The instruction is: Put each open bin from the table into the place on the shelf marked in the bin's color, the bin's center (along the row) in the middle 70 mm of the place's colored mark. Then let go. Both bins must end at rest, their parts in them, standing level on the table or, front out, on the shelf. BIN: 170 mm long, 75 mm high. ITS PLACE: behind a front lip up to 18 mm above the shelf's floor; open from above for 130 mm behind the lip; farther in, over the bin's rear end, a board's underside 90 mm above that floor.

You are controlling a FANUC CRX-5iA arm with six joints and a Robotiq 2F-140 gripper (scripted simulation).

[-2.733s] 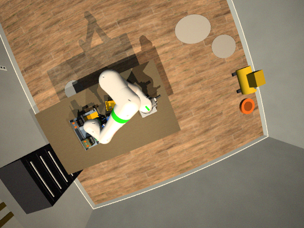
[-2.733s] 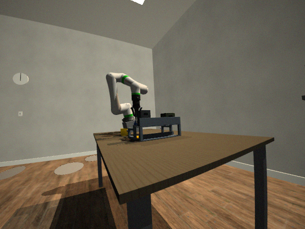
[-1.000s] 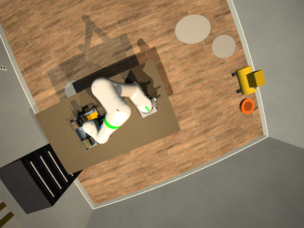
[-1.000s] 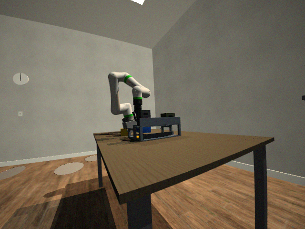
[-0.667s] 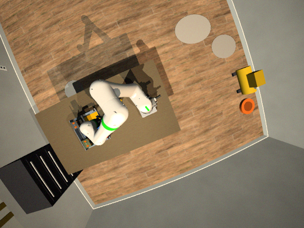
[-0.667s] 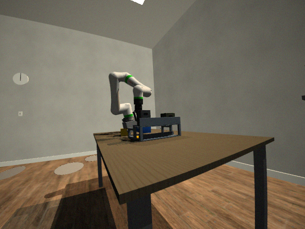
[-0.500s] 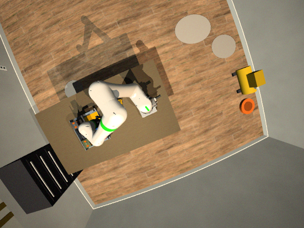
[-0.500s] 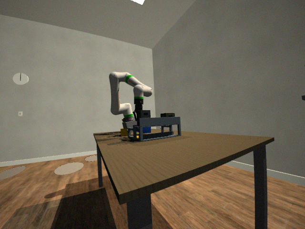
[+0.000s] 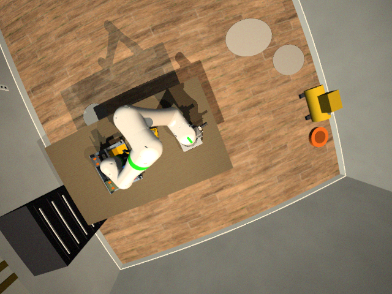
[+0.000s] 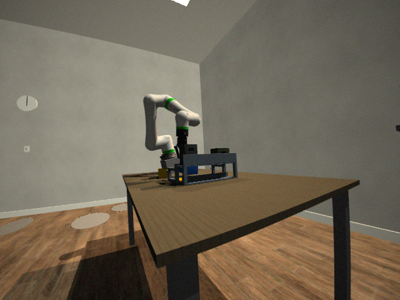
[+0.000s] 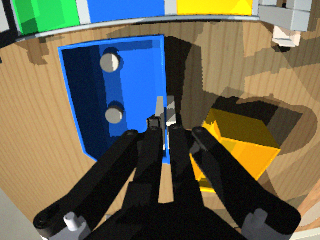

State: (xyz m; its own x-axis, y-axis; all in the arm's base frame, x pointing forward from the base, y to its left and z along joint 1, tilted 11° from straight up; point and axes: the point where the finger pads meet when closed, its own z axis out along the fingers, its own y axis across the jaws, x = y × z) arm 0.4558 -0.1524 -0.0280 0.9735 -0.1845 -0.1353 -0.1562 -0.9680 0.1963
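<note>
My gripper is now 5 cm to the right of the blue bin and 4 cm above it. Round my hand: yellow bin 16 cm behind, 7 cm to the right, 7 cm below; blue mark 19 cm ahead, 10 cm below, 2 cm to the left; yellow mark 17 cm ahead, 10 cm below, 9 cm to the right.
</note>
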